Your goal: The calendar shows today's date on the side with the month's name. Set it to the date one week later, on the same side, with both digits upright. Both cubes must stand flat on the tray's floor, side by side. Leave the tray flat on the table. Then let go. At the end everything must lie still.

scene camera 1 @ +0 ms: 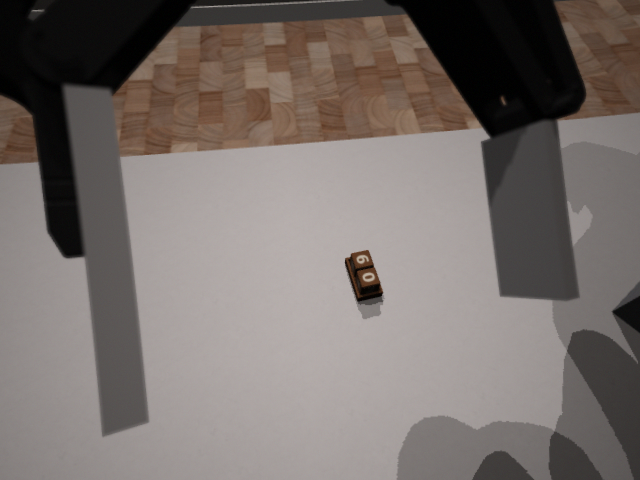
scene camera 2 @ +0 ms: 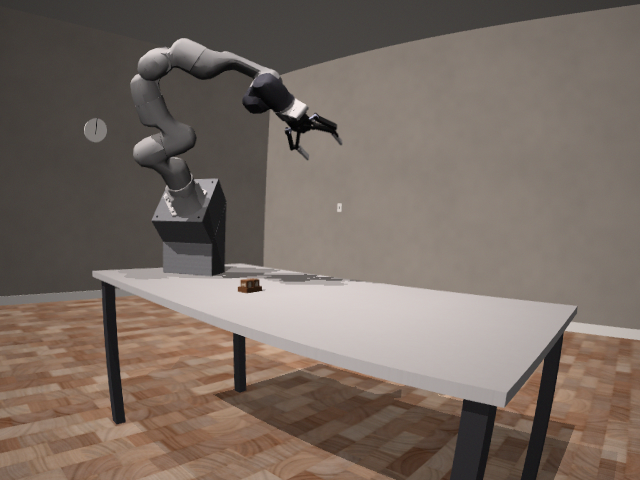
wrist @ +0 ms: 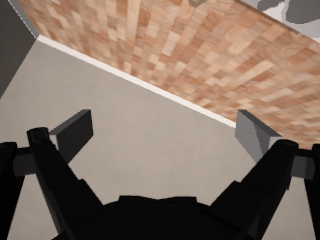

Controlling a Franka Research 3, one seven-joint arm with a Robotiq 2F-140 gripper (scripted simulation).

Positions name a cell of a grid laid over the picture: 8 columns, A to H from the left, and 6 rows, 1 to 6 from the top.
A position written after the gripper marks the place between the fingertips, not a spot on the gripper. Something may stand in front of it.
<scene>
In view: the gripper (scene camera 1: E5).
The gripper is seen too in scene camera 2 (scene camera 2: E2) and in the wrist view (wrist: E4).
</scene>
